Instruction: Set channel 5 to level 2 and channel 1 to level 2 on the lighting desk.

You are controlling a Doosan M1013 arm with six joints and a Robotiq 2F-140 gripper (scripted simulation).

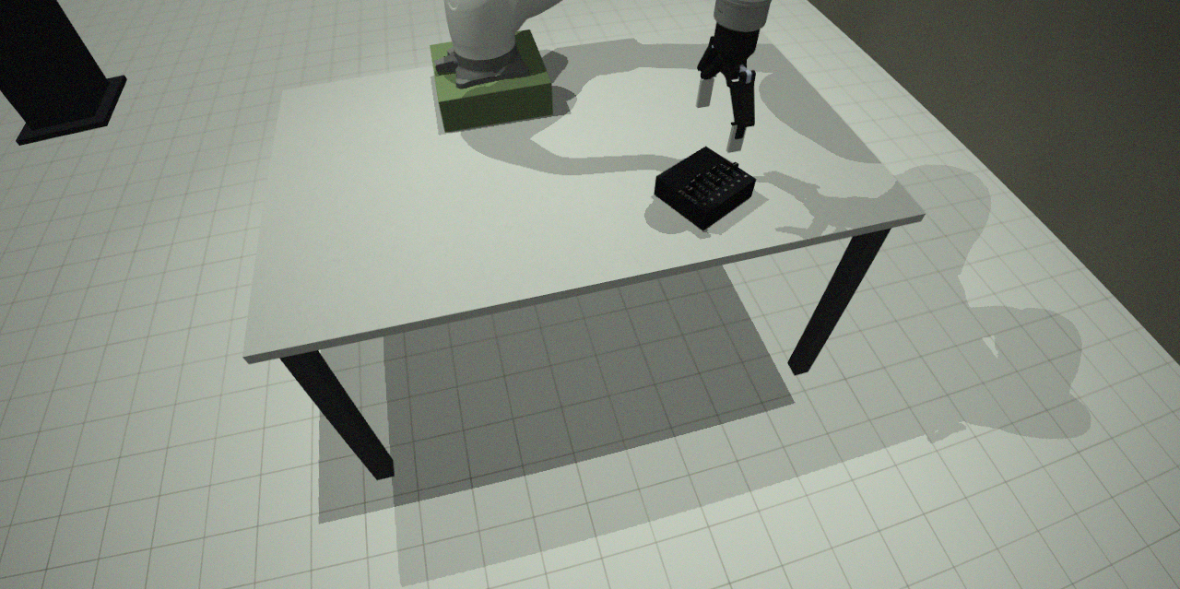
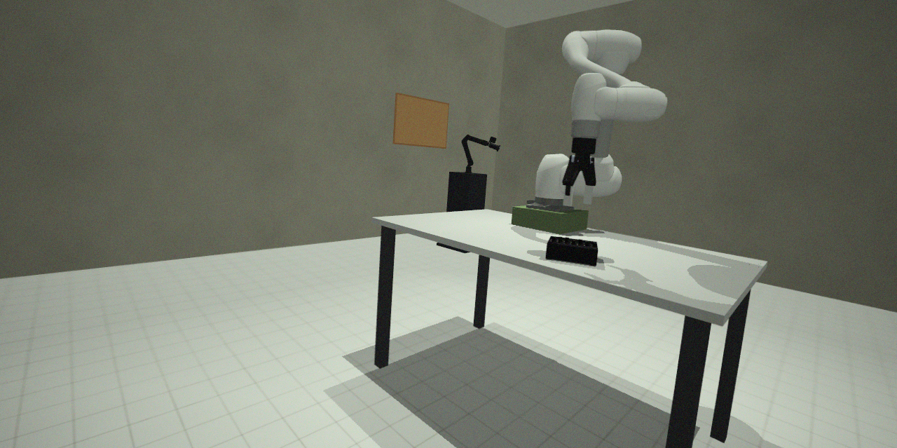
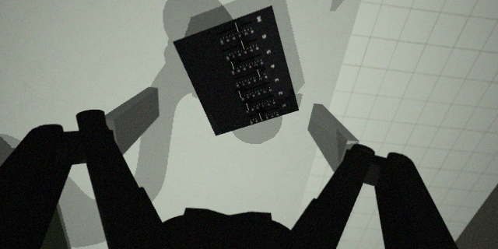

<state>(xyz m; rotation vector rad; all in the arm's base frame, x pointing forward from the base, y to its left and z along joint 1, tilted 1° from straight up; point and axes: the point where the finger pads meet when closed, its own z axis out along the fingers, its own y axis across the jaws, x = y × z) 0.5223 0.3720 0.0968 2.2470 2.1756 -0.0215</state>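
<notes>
My hand is 40 mm short of the channel 1 fader cap, 60 mm to the left of it and 130 mm above it. Round my hand: channel 3 fader cap 20 mm to the right, 130 mm below; then channel 5 fader cap 10 mm behind, 20 mm to the left, 130 mm below; then channel 4 fader cap 30 mm ahead, 10 mm to the left, 130 mm below.
</notes>
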